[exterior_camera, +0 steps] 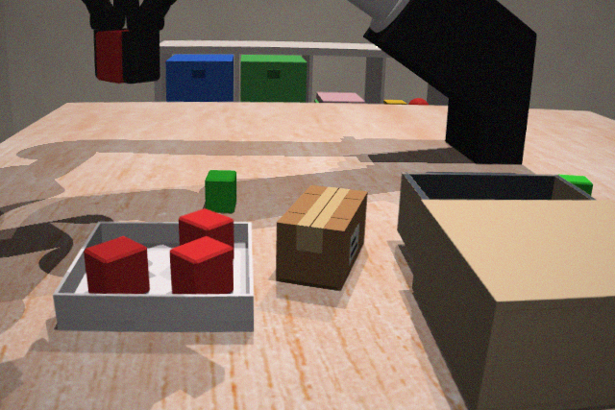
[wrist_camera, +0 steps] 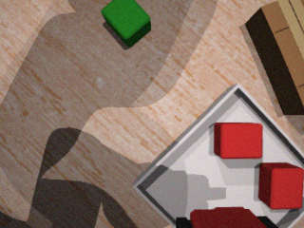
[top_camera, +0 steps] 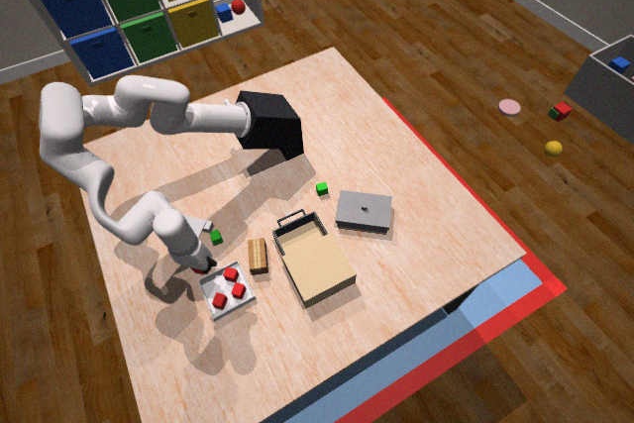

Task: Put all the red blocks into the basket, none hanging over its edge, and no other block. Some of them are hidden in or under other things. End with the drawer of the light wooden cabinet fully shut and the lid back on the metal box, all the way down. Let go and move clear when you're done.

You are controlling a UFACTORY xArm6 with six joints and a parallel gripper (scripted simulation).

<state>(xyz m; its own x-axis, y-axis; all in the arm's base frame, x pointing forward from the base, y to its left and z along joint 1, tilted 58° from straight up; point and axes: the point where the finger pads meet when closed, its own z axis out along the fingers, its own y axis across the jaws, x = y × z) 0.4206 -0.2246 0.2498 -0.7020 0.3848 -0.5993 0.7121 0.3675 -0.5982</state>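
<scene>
My gripper is now 170 mm above the grey basket, 30 mm to the right of it and 30 mm short of it. The rest, counted from my hand: drawer: 330 mm to the left, 150 mm below, 10 mm ahead; light wooden cabinet: 320 mm to the left, 150 mm below, 80 mm ahead; cardboard box: 170 mm to the left, 150 mm below, 10 mm behind.
</scene>
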